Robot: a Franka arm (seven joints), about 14 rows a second.
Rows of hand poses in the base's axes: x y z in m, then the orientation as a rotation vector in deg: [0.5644 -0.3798 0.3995 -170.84 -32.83 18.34]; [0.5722 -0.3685 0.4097 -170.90 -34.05 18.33]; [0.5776 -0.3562 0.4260 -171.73 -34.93 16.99]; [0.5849 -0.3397 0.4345 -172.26 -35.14 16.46]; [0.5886 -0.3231 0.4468 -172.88 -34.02 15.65]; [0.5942 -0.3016 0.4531 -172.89 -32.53 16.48]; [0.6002 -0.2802 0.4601 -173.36 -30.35 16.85]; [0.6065 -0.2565 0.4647 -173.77 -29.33 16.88]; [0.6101 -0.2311 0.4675 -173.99 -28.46 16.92]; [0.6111 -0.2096 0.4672 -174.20 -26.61 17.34]
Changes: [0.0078 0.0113 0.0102 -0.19 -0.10 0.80]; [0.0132 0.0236 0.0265 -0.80 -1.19 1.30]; [0.0205 0.0401 0.0350 -1.22 -1.65 1.40]; [0.0242 0.0567 0.0473 -1.51 -2.23 0.63]; [0.0298 0.0782 0.0536 -1.53 -1.63 -0.31]; [0.0358 0.0996 0.0606 -1.83 -1.38 -1.73]; [0.0421 0.1233 0.0652 -2.14 -1.40 -2.39]; [0.0457 0.1487 0.0680 -2.28 -1.38 -2.96]; [0.0467 0.1702 0.0677 -2.43 -1.07 -4.15]
